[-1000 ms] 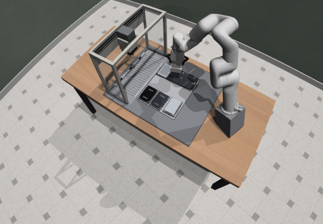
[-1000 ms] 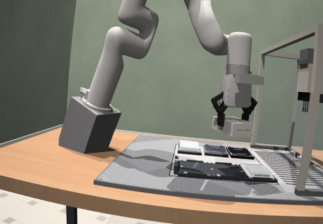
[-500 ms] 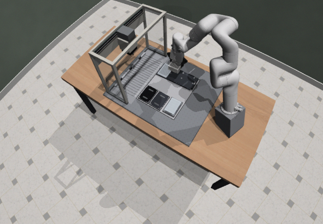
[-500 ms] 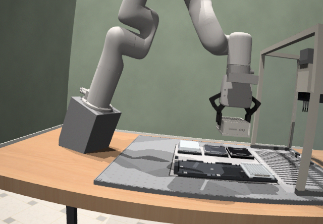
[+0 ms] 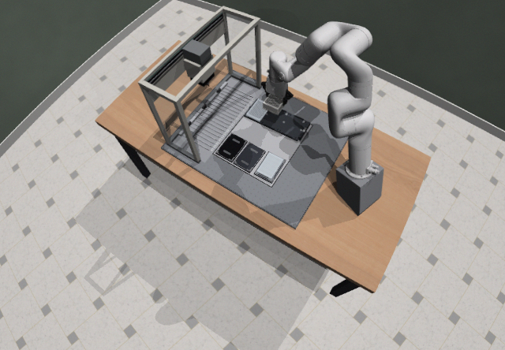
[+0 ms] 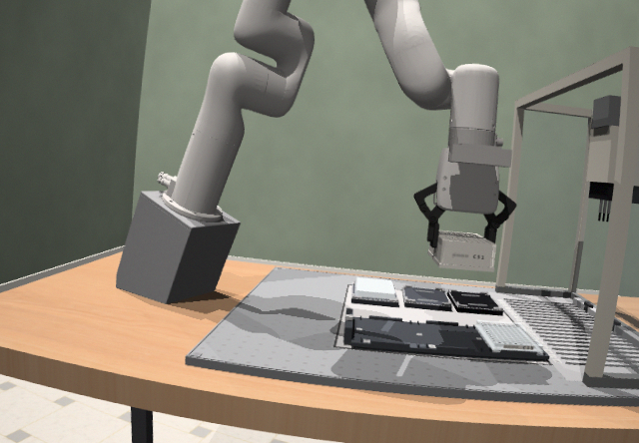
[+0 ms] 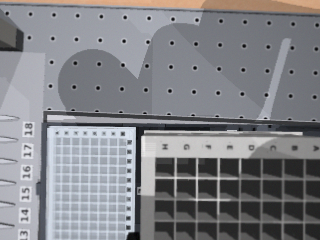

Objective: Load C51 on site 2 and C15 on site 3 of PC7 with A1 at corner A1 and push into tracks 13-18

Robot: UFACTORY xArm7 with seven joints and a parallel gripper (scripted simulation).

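Now: hand 10 mm past the dark plate carrier PC7 and 150 mm above it. Also, from my hand: nest S2: 10 mm behind, 270 mm to the left, 160 mm below; then deep-well block C51: 10 mm below; then 96-well plate C15: 100 mm ahead, 150 mm below.
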